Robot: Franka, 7 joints.
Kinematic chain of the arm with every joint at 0, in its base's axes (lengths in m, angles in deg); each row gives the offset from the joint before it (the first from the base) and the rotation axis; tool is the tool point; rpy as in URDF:
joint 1: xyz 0 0 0.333 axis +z
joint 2: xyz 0 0 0 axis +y
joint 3: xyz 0 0 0.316 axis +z
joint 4: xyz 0.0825 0 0 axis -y
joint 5: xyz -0.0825 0 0.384 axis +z
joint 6: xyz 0 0 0 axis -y
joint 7: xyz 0.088 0 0 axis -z
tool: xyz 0 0 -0.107 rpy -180 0 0
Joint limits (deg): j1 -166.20..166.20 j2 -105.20..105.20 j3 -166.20..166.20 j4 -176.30..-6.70 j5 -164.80..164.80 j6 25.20..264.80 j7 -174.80..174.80
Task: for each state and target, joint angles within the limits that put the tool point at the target. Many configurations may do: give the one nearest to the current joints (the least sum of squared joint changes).
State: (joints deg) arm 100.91 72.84 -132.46 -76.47 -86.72 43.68 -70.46
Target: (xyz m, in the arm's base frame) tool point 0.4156 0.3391 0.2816
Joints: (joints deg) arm 93.18 105.20 -78.05 -97.02 -72.06 28.62 -70.46
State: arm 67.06 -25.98 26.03 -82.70 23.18 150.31 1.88
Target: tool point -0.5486 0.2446 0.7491
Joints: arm 97.73 -1.08 58.21 -90.43 22.20 147.51 1.88
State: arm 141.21 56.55 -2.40 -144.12 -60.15 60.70 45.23
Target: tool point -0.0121 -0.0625 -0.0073
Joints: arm 143.73 85.23 26.87 -147.88 -53.98 76.36 45.23
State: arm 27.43 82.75 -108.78 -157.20 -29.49 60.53 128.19
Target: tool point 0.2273 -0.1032 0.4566
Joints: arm 59.58 99.97 -103.02 -143.14 -29.36 41.45 128.19
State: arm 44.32 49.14 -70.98 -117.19 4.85 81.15 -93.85
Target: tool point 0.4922 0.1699 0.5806
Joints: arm 68.15 5.94 -54.24 -87.95 10.43 65.01 -93.85
